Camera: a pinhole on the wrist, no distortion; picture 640 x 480 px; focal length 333.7 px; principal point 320.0 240.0 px. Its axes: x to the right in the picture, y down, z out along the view. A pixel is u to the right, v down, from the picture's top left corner.
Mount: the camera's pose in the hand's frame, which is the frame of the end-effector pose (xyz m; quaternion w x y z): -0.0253 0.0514 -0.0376 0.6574 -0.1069 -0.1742 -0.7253
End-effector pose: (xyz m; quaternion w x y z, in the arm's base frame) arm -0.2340 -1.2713 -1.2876 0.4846 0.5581 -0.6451 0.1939
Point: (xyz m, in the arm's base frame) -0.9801 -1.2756 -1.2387
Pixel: 39 233
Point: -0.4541 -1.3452 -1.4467
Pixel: 364 160
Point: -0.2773 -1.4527 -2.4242
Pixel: outside the picture
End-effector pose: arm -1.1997 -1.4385 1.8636 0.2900 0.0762 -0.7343 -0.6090
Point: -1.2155 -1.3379 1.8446
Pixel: 631 252
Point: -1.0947 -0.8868 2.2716
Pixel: 166 143
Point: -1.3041 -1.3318 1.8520
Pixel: 606 436
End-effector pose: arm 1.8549 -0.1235 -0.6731 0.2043 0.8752 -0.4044 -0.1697
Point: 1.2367 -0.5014 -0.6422
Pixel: 102 202
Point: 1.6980 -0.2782 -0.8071
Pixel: 351 354
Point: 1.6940 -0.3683 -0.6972
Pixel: 163 419
